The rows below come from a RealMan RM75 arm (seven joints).
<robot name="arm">
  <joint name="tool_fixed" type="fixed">
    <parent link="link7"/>
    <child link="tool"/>
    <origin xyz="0 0 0"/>
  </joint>
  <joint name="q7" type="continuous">
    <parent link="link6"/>
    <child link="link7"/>
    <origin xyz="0 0 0.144"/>
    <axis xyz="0 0 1"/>
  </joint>
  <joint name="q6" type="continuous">
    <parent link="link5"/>
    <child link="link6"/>
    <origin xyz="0 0 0"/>
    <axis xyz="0 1 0"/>
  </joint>
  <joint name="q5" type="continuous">
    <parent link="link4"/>
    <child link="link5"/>
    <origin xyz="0 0 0.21"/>
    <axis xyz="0 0 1"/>
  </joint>
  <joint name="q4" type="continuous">
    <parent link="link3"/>
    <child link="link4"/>
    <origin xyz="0 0 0"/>
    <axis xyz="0 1 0"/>
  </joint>
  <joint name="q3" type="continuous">
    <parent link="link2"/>
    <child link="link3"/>
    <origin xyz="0 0 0.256"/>
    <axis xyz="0 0 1"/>
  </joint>
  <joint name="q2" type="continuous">
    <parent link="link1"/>
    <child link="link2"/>
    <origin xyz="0 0 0"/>
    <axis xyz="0 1 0"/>
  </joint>
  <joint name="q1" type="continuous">
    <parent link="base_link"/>
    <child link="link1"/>
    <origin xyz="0 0 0.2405"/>
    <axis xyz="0 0 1"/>
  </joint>
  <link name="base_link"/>
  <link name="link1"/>
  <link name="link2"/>
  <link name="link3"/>
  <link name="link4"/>
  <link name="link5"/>
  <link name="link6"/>
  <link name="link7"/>
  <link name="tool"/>
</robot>
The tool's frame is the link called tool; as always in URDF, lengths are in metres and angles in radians. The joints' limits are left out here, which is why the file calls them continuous.
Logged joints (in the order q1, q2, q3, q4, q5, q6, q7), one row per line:
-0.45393 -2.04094 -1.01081 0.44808 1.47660 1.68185 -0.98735
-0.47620 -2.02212 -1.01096 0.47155 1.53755 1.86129 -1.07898
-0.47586 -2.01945 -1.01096 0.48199 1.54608 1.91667 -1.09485
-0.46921 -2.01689 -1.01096 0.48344 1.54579 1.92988 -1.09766
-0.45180 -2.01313 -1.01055 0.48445 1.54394 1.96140 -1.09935
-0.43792 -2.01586 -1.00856 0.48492 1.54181 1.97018 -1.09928
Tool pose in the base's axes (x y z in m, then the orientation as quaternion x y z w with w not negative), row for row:
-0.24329 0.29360 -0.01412 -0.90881 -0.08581 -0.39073 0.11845
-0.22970 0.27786 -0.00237 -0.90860 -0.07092 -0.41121 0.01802
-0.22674 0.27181 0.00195 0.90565 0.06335 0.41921 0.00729
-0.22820 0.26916 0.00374 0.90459 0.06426 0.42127 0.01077
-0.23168 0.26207 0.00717 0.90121 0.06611 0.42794 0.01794
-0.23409 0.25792 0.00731 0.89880 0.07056 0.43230 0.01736
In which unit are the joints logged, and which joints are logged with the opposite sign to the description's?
The joints are logged in radians. Opposite sign: q3.
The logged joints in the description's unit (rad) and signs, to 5 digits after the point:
-0.45393 -2.04094 1.01081 0.44808 1.47660 1.68185 -0.98735
-0.47620 -2.02212 1.01096 0.47155 1.53755 1.86129 -1.07898
-0.47586 -2.01945 1.01096 0.48199 1.54608 1.91667 -1.09485
-0.46921 -2.01689 1.01096 0.48344 1.54579 1.92988 -1.09766
-0.45180 -2.01313 1.01055 0.48445 1.54394 1.96140 -1.09935
-0.43792 -2.01586 1.00856 0.48492 1.54181 1.97018 -1.09928

